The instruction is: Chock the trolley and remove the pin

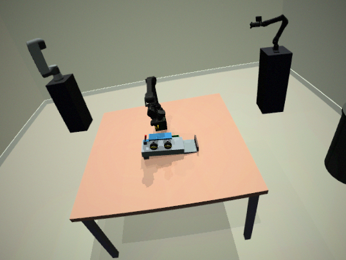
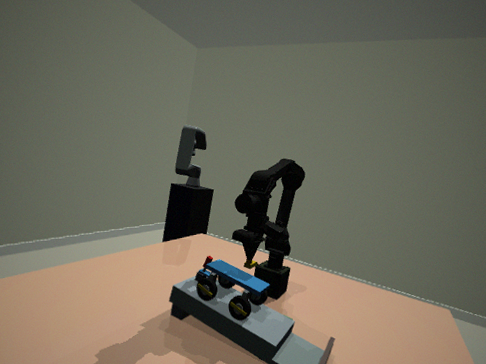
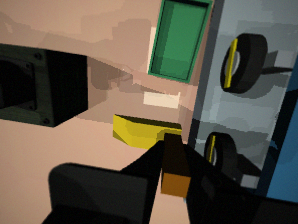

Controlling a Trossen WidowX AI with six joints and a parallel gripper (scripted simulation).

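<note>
The stop pin is 11 cm ahead of my gripper tip, 9 cm to the right of it and 4 cm below it. Round my gripper tip: trolley 12 cm ahead, 5 cm below, 3 cm to the left; then grey ramp 12 cm below, 12 cm ahead, 3 cm to the left; then yellow chock 2 cm behind, 1 cm below.
</note>
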